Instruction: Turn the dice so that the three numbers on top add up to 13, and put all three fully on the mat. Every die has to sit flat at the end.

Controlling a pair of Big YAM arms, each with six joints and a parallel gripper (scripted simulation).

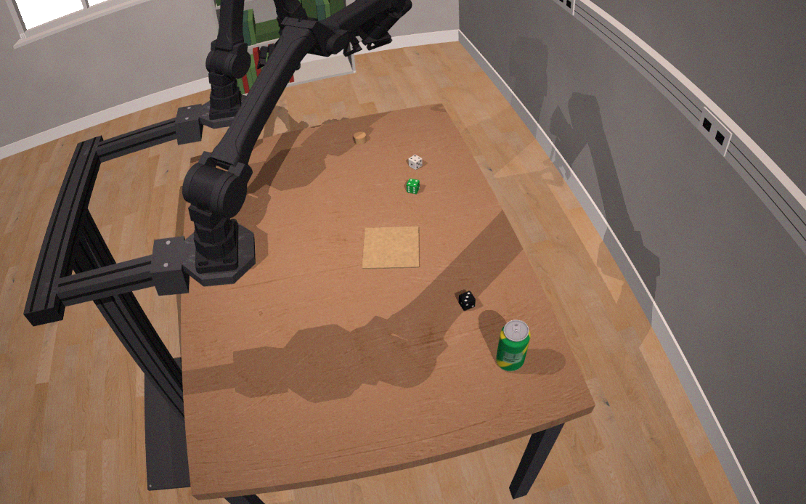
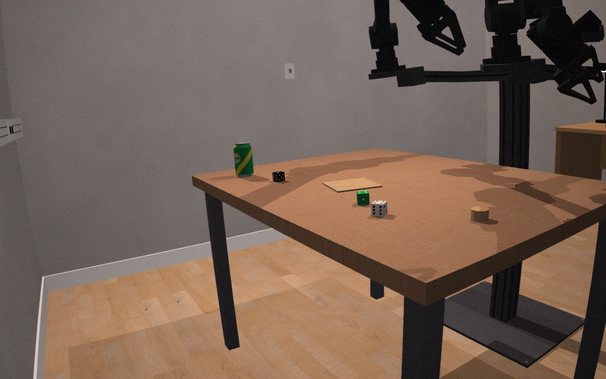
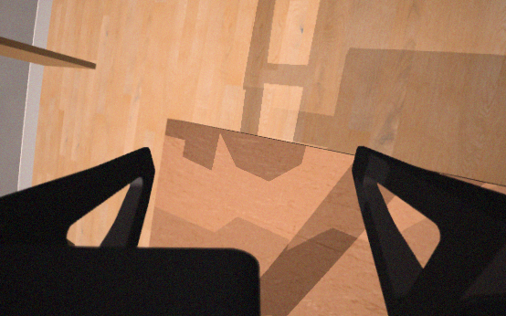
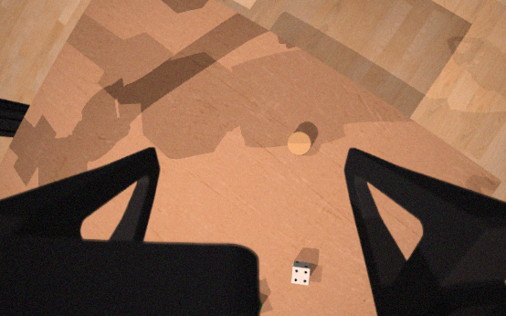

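The green die lies 9 cm ahead of my right hand, 25 cm to the right of it and 35 cm below it. From my right hand the other things lie so: small wooden cylinder (2 cm behind, 4 cm to the left, 35 cm below); mat (2 cm behind, 45 cm to the right, 36 cm below).
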